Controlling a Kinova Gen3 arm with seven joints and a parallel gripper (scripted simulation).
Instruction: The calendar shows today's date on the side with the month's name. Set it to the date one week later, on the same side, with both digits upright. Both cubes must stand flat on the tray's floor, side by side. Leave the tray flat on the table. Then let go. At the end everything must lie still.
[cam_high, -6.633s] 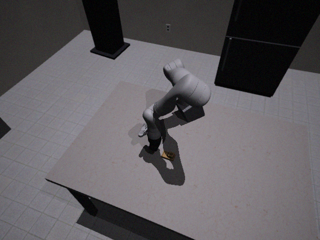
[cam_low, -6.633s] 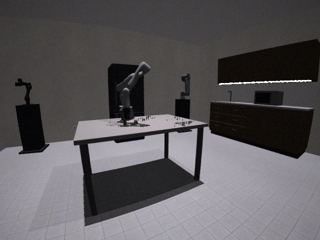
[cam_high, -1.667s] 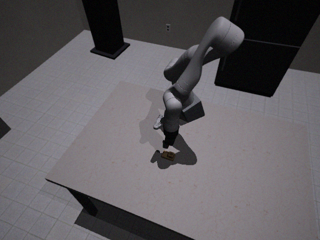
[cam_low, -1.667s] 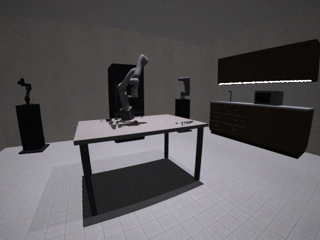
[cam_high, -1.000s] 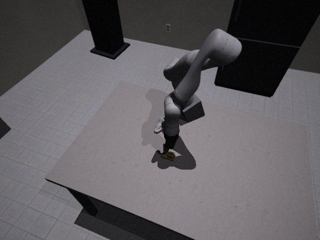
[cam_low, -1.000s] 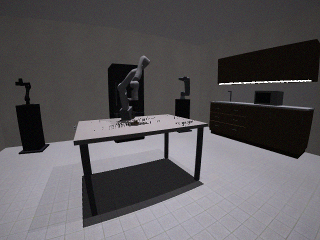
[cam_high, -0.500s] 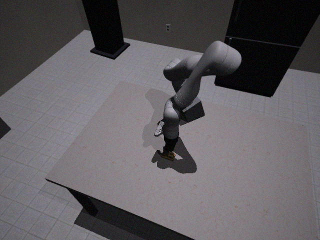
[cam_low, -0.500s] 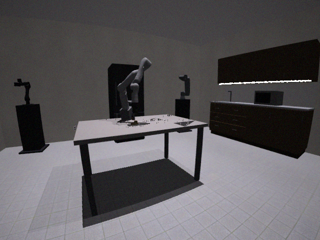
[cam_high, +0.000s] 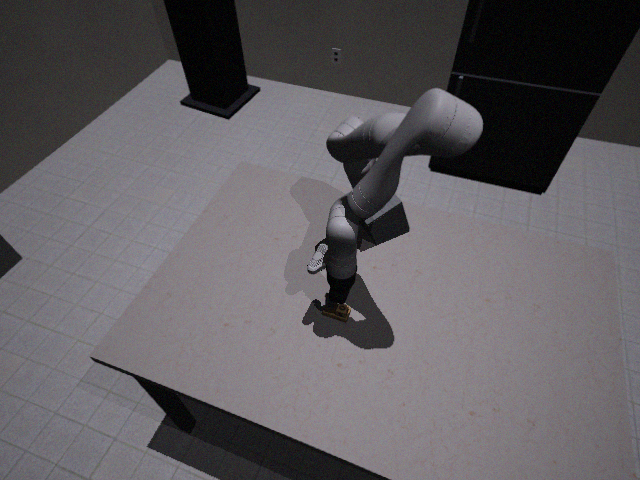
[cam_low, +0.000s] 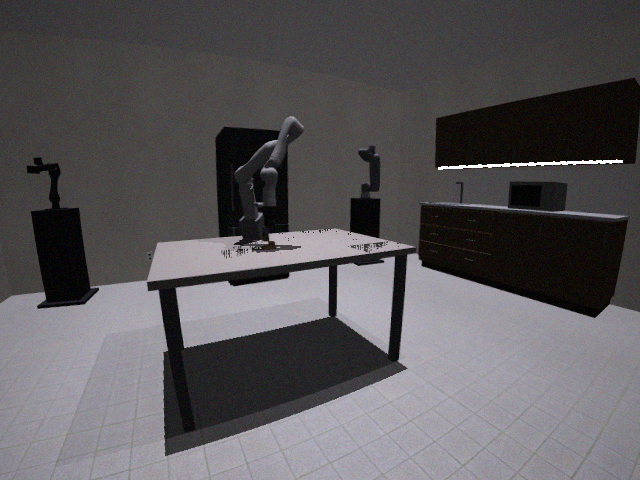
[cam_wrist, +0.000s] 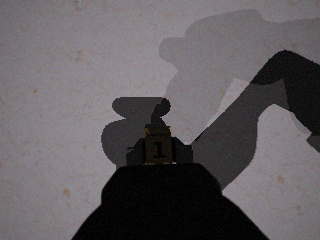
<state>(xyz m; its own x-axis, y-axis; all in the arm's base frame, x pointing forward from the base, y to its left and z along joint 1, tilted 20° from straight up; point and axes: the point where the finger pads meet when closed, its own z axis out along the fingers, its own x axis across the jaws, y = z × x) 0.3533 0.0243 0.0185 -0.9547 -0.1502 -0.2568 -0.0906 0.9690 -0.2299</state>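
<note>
My gripper is now 10 mm above the wooden cube. From my hand the other things lie so: wooden tray: 60 mm below, 20 mm to the left.
</note>
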